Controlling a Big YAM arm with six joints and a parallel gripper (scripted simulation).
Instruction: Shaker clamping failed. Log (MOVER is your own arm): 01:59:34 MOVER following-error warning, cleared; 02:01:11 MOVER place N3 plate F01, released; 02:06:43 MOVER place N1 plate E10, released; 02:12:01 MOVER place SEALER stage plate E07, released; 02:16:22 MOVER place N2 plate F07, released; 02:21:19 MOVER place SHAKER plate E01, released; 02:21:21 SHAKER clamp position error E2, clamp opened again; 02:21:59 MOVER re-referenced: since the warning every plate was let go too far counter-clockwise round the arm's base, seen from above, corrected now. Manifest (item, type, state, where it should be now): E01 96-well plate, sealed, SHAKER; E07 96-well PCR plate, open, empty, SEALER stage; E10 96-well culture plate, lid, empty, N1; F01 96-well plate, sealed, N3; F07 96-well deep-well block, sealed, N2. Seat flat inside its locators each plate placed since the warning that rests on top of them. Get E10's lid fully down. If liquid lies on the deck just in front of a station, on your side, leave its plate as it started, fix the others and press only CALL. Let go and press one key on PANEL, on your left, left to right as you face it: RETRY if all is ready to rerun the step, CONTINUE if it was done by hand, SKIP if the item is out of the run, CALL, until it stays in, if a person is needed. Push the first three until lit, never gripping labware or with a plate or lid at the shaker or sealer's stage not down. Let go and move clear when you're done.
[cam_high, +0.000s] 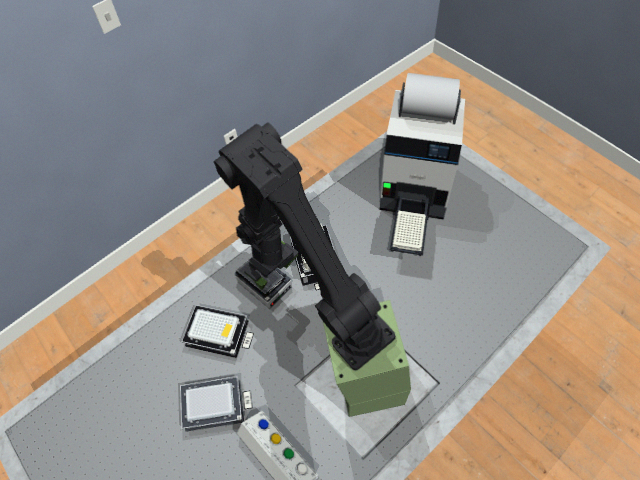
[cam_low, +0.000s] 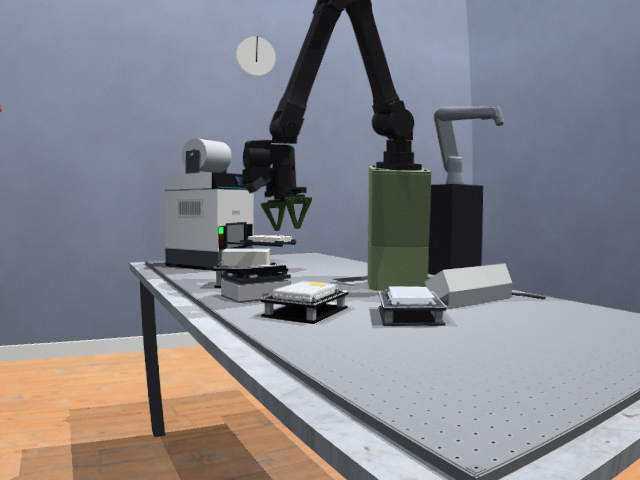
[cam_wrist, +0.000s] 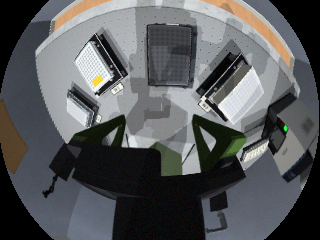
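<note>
The dark sealed plate lies 100 mm below my hand, 80 mm ahead of it and 10 mm to the left of it. Round my hand: white deep-well block (170 mm to the right, 90 mm below, 60 mm ahead); then film roll (640 mm to the right, 230 mm above, 90 mm ahead).
</note>
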